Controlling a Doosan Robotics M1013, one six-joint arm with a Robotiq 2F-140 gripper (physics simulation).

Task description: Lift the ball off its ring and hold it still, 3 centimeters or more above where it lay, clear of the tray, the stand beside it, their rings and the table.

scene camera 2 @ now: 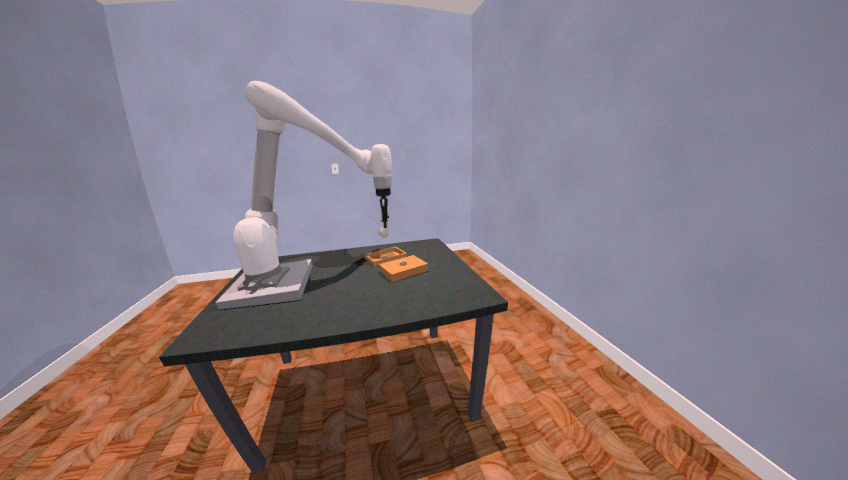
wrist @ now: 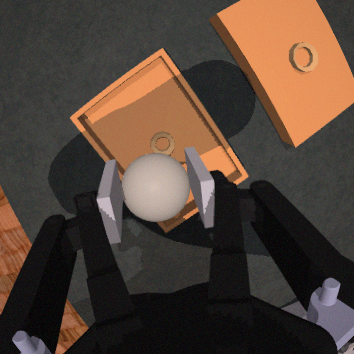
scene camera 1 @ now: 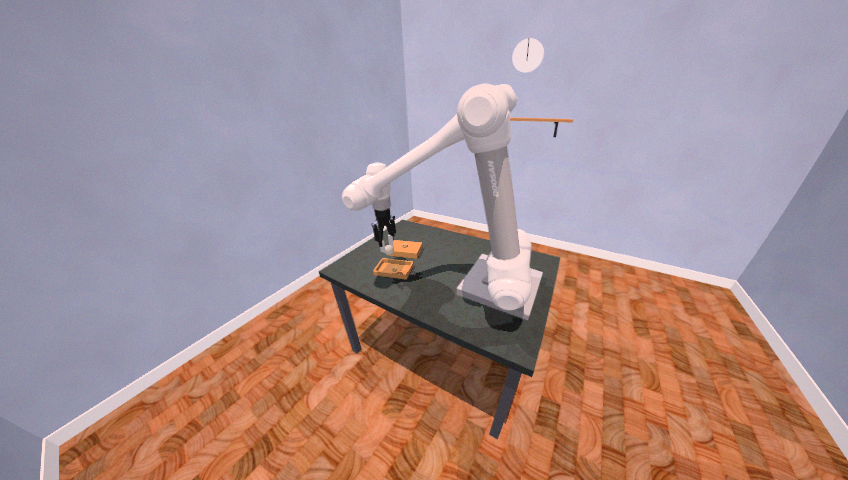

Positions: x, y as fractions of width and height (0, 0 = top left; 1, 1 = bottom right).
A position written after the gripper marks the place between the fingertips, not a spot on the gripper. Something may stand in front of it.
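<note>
The wrist view shows the gripper (wrist: 0.43, 0.48) together with a white ball (wrist: 0.44, 0.53), a shallow orange tray (wrist: 0.43, 0.31) and an orange stand (wrist: 0.82, 0.17). Scene camera 2 shows the stand too (scene camera 2: 0.48, 0.56).
</note>
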